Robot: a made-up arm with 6 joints. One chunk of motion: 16 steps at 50 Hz.
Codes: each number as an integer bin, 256 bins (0 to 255) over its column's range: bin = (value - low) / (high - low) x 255, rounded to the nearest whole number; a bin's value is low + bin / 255 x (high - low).
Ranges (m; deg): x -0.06..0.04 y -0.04..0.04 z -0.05..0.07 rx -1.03..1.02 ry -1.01..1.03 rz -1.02..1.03
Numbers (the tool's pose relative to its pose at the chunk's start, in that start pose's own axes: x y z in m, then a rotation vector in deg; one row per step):
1: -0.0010 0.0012 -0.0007 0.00 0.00 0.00
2: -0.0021 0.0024 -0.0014 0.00 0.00 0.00
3: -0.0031 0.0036 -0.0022 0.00 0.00 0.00
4: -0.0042 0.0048 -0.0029 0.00 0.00 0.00
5: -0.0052 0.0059 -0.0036 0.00 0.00 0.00
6: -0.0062 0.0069 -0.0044 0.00 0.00 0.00
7: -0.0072 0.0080 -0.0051 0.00 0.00 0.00
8: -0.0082 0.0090 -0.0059 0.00 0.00 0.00
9: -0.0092 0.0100 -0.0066 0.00 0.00 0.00
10: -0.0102 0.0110 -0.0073 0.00 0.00 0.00
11: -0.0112 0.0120 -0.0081 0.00 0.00 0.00
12: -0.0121 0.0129 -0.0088 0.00 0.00 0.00
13: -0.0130 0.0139 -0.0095 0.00 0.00 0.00
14: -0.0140 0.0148 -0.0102 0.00 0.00 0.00
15: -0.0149 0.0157 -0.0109 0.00 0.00 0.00
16: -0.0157 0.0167 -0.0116 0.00 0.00 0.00
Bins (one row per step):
1: 150 131 105 128 126 127
2: 148 135 103 128 126 127
3: 145 139 102 128 126 127
4: 142 143 100 128 126 127
5: 140 146 99 128 126 127
6: 137 149 97 128 126 127
7: 135 153 95 128 126 127
8: 132 156 94 128 126 127
9: 130 159 92 128 126 127
10: 127 163 91 128 126 127
11: 124 166 89 128 126 127
12: 122 169 88 128 126 127
13: 120 172 86 128 126 127
14: 117 175 85 128 126 127
15: 115 178 83 128 126 127
16: 113 181 82 128 126 127

